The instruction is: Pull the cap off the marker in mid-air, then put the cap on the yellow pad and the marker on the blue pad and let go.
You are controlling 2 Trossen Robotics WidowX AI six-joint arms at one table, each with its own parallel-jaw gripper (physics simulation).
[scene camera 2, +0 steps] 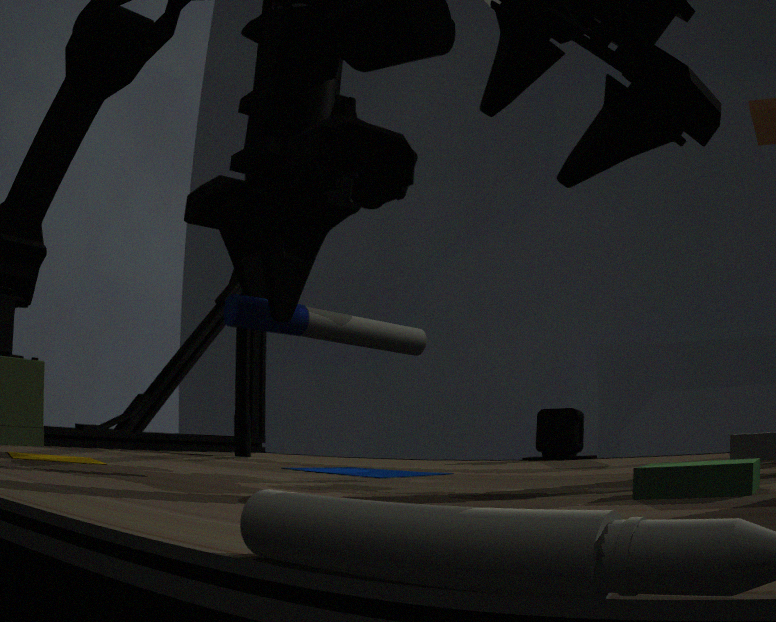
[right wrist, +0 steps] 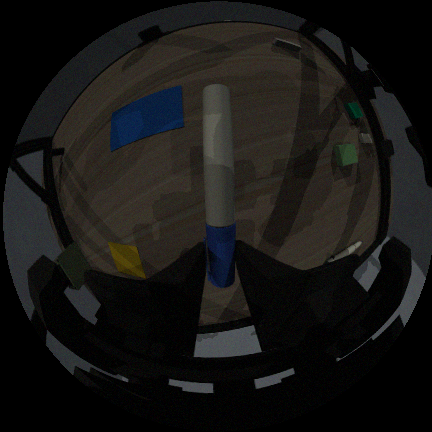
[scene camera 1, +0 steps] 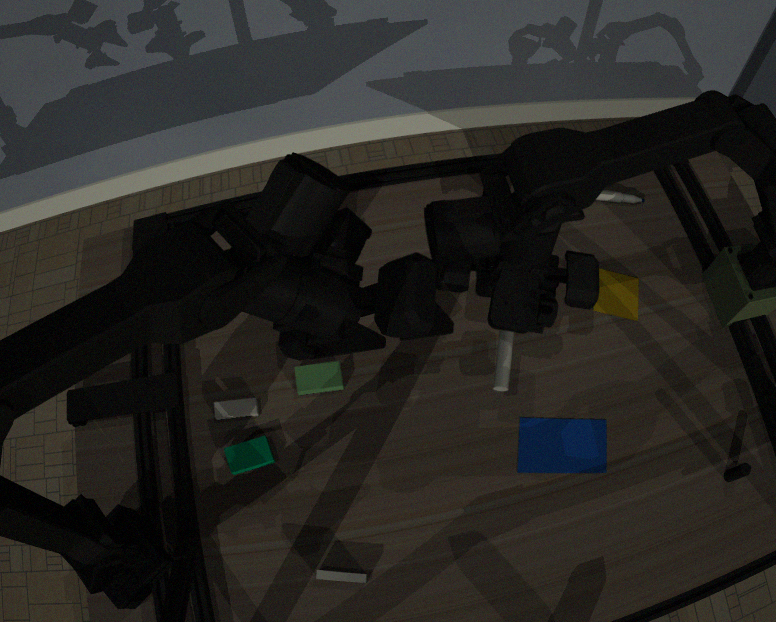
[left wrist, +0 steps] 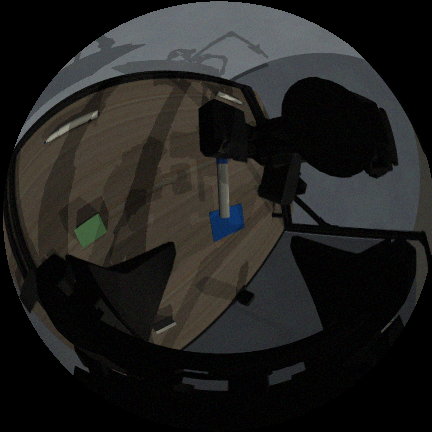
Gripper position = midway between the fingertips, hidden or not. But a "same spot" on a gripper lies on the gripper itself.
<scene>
my right gripper: scene camera 2 271, 323; right wrist; scene camera 1; left wrist 219, 153
same spot on my right gripper: [scene camera 1: 482, 289] = [right wrist: 343, 277]
same spot on blue pad: [scene camera 1: 546, 445] = [scene camera 2: 384, 473]
</scene>
